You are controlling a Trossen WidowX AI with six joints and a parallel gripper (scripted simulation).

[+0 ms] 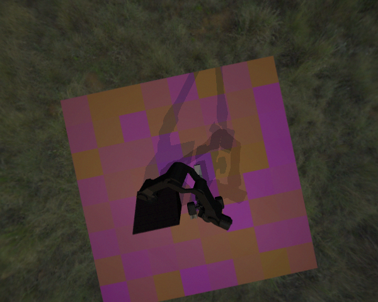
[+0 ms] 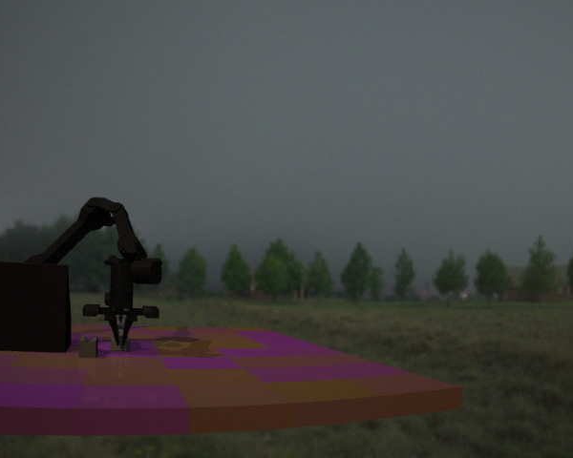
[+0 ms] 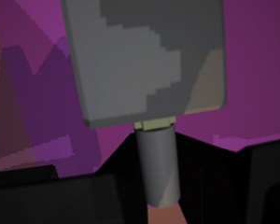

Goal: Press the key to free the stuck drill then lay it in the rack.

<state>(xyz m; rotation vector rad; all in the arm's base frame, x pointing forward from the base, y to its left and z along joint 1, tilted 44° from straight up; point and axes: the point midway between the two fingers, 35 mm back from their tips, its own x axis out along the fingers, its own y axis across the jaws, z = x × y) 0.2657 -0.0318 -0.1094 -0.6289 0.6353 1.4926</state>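
My gripper tip is 60 mm to the right of the drill and 30 mm below it. Round my gripper tip: thin dark key (140 mm to the left, 30 mm above); grey block (110 mm to the left, 20 mm above); grey rack (80 mm behind, 50 mm to the right).
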